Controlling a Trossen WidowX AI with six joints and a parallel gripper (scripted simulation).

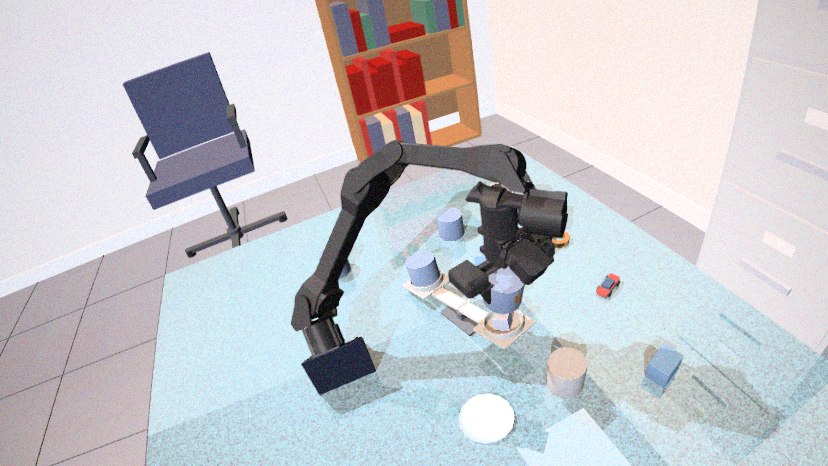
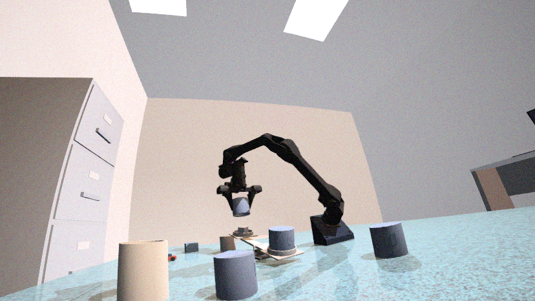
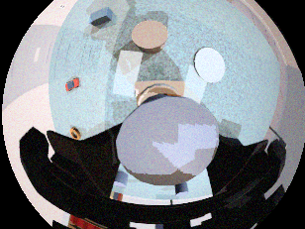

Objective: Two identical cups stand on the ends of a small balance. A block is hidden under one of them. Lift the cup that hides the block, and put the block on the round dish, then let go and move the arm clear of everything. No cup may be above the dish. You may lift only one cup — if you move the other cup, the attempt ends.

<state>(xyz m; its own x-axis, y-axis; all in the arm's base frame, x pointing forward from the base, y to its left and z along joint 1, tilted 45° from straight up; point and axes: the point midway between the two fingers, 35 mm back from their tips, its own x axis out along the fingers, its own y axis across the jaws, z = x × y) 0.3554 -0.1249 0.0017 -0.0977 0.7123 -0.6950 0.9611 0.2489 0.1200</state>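
Now: gripper tip 80 mm above the block and 10 mm to the right of it. The rest, counted from my gripper tip: small red car 290 mm ahead, 160 mm below, 50 mm to the left; small balance 150 mm below, 130 mm to the left, 40 mm behind; white round dish 170 mm below, 130 mm to the right, 100 mm behind.
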